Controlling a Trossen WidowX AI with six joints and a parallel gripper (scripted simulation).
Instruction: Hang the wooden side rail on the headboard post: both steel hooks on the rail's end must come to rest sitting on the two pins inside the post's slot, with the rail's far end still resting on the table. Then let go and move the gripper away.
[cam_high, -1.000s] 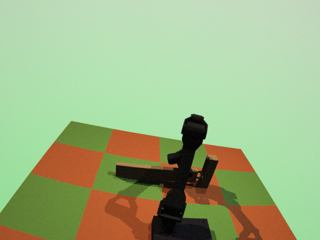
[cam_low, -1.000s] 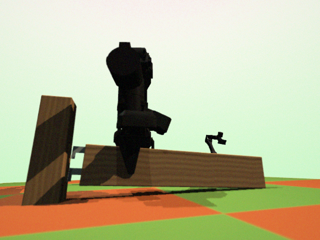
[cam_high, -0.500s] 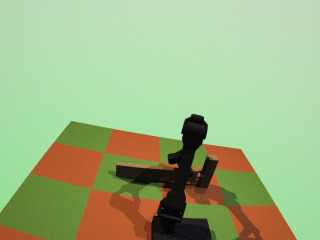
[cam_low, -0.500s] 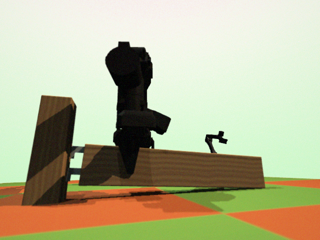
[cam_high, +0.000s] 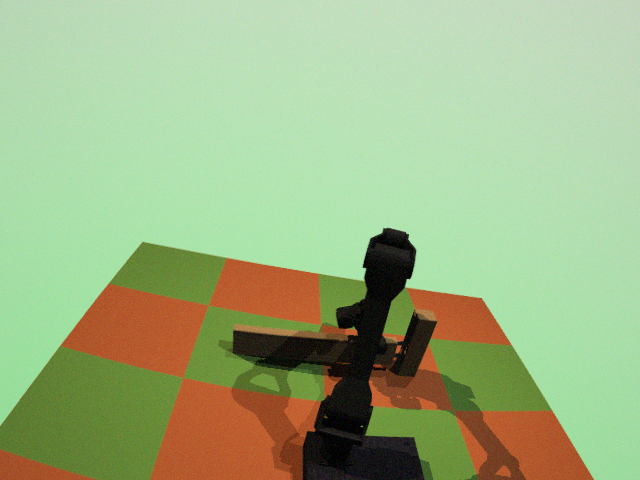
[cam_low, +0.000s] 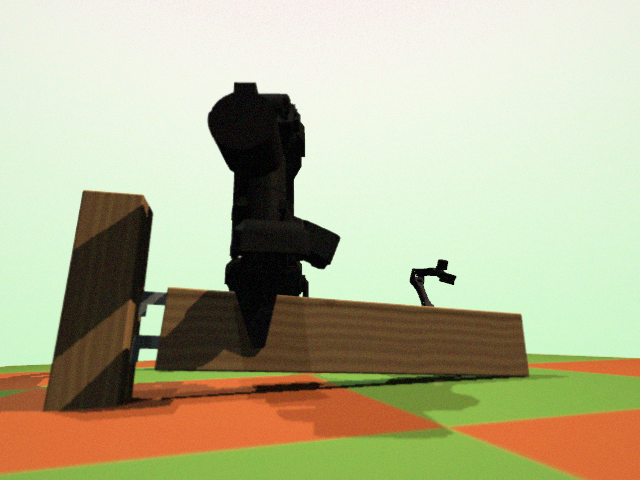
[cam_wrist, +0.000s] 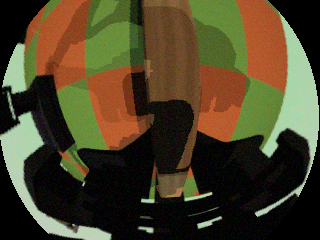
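My gripper tip is 1 cm past the headboard post, 13 cm to the left of it and 4 cm below it.
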